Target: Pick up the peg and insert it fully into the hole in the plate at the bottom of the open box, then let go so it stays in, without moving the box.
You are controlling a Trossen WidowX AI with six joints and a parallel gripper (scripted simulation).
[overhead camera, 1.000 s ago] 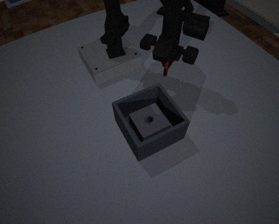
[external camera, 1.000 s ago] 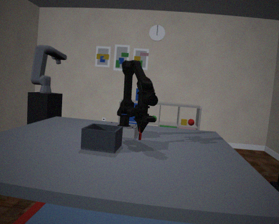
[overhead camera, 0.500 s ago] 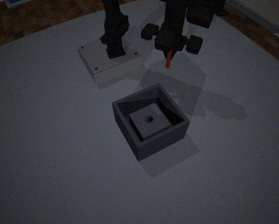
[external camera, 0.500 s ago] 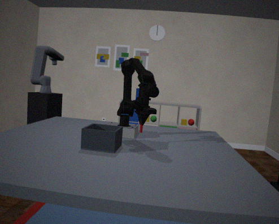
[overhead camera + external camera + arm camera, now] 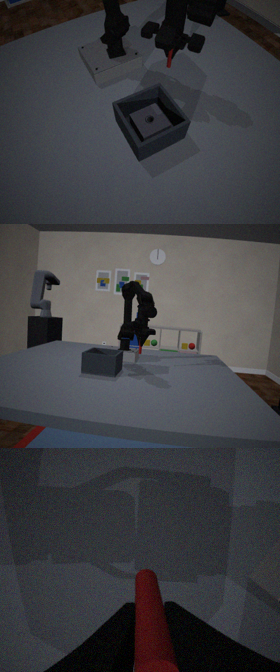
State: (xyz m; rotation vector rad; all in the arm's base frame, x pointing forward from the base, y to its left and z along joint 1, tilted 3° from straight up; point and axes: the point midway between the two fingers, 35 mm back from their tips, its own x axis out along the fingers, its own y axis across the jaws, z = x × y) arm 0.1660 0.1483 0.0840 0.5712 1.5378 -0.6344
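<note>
Right now my hand is 170 mm short of the grey plate, 130 mm to the left of it and 110 mm above it. The rest, counted from my hand: peg 40 mm below; then box 170 mm ahead, 130 mm to the right, 130 mm below.
</note>
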